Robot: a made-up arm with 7 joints.
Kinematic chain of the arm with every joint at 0, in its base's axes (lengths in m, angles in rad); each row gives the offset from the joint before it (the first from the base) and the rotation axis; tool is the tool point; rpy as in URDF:
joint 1: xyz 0 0.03 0.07 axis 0 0.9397 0.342
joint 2: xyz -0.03 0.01 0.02 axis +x
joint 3: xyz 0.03 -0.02 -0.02 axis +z
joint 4: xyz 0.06 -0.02 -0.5 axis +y
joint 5: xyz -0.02 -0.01 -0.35 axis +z
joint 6: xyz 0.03 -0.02 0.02 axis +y
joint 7: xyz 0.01 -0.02 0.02 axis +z
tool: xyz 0.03 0.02 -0.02 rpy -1.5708 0 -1.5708
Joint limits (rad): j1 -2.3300..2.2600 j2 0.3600..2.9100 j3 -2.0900..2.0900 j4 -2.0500..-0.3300 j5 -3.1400..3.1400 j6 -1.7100..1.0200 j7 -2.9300..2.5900
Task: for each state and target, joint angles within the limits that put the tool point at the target. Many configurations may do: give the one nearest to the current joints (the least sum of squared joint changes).
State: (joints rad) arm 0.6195 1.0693 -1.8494 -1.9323 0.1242 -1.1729 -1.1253
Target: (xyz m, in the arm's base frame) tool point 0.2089 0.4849 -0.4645
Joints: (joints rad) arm -0.3483 1.1627 -1.3786 -1.0334 -0.0113 -1.2072 -1.2179
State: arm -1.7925 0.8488 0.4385 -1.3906 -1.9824 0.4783 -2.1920
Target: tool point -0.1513 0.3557 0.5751
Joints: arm -2.3257 1.2799 0.5198 -2.0380 -1.9925 0.4900 -2.2008
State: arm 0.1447 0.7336 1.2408 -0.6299 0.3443 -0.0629 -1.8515
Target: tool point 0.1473 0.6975 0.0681
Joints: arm 0.0820 1.0047 1.3271 -1.2813 0.4501 -0.0924 -1.7944
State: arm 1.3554 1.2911 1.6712 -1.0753 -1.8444 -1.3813 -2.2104
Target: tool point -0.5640 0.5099 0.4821
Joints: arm 1.8922 0.8684 1.8820 -0.7653 -1.9245 -1.3801 -2.2921
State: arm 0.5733 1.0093 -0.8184 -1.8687 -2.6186 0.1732 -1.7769
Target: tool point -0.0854 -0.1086 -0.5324
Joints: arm 0.5600 0.3942 -1.0570 -1.9775 -2.5712 0.1927 -1.7553
